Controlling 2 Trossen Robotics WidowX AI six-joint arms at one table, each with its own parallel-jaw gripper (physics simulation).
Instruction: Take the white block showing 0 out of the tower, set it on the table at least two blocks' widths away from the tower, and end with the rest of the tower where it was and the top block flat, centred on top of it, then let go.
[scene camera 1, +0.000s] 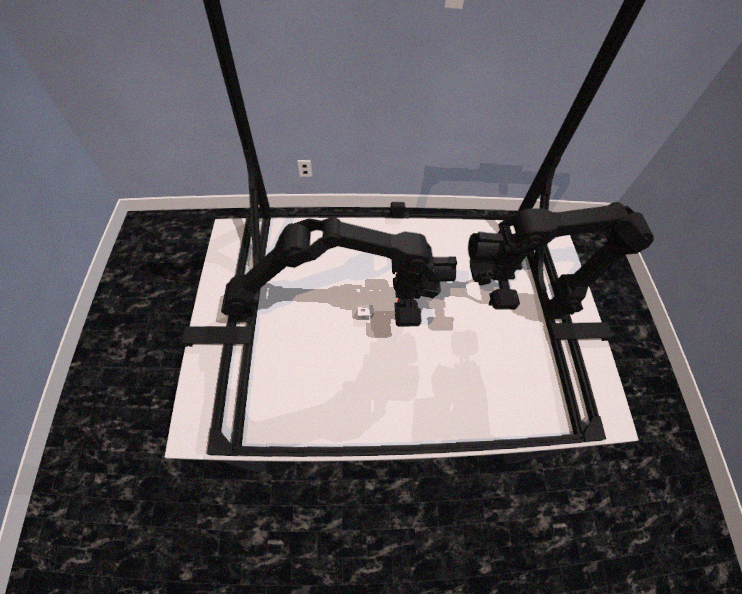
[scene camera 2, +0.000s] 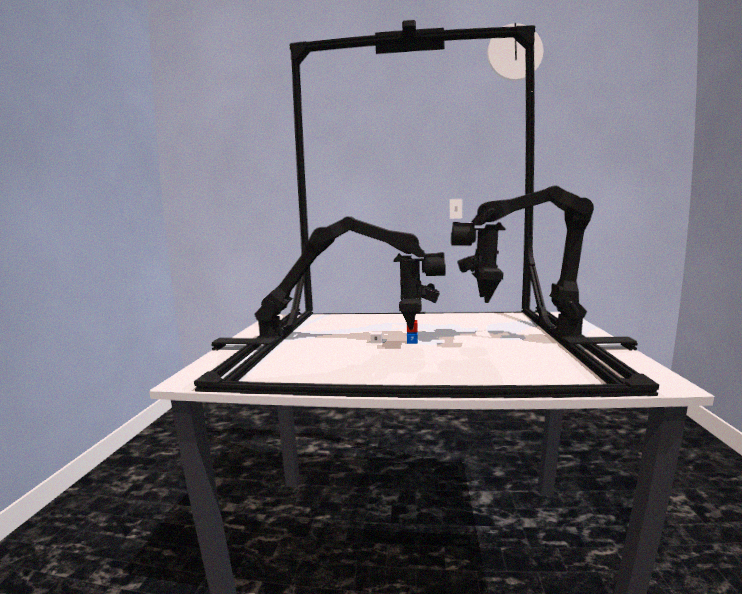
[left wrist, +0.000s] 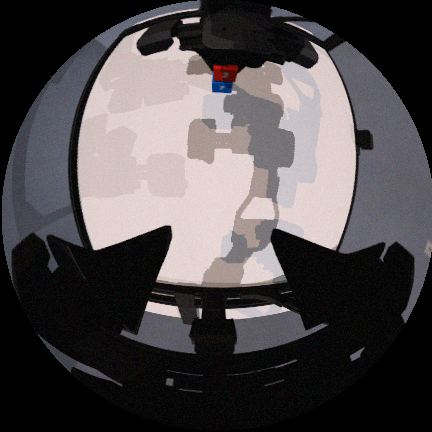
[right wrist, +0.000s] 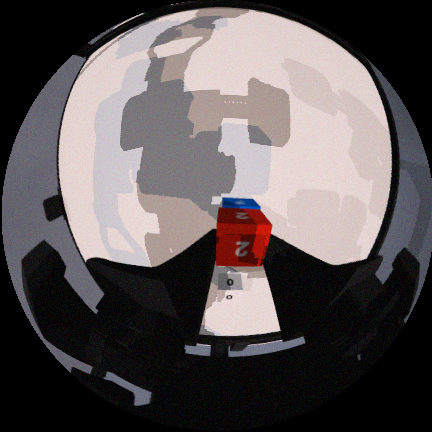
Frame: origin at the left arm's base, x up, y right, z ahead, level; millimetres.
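Seen in the pictures: left gripper, fingertip midpoint: (scene camera 1: 487, 291) (scene camera 2: 484, 299) (left wrist: 222, 232); right gripper, fingertip midpoint: (scene camera 1: 402, 307) (scene camera 2: 411, 328) (left wrist: 224, 69) (right wrist: 238, 234); left arm's base, origin of the base link: (scene camera 1: 557, 309) (scene camera 2: 569, 334) (left wrist: 213, 301); right arm's base, origin of the base link: (scene camera 1: 242, 311) (scene camera 2: 270, 335) (right wrist: 219, 342).
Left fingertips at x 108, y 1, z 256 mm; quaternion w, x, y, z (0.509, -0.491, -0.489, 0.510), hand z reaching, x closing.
Offsets run from my left fingertips to a thing's top centre. "spot": to the spot under its first point. Level surfaces: height alone.
The white block showing 0 @(dy -2, dx -98, dz +321 mm) (scene camera 1: 363, 312) (scene camera 2: 375, 338) (right wrist: 230, 281) stands on the table, apart from the blue block and to its left in scene camera 2. The blue block showing 7 @(dy -4, dx -98, dz +212 mm) (scene camera 2: 412, 338) (left wrist: 222, 87) (right wrist: 241, 203) is on the table. The red block showing 2 @(dy -1, dx -63, dz +212 mm) (scene camera 1: 399, 301) (scene camera 2: 415, 325) (left wrist: 225, 73) (right wrist: 242, 247) is directly over it, upright, with no gap visible; exact centring is unclear. My right gripper (scene camera 2: 410, 325) (right wrist: 238, 234) is shut on the red block. My left gripper (scene camera 2: 488, 299) (left wrist: 222, 232) is open and empty, high to the right of the blocks.
A black frame @(spot: dy -368, dx -112, dz +235 mm) (scene camera 1: 402, 448) (scene camera 2: 427, 389) borders the white table @(dx -126 mm) (scene camera 1: 495, 402) (scene camera 2: 674, 387). Its uprights rise at both sides behind the arms. Arm shadows cross the table around the blocks. The left arm's wrist hangs at the right, apart from the right arm's wrist.
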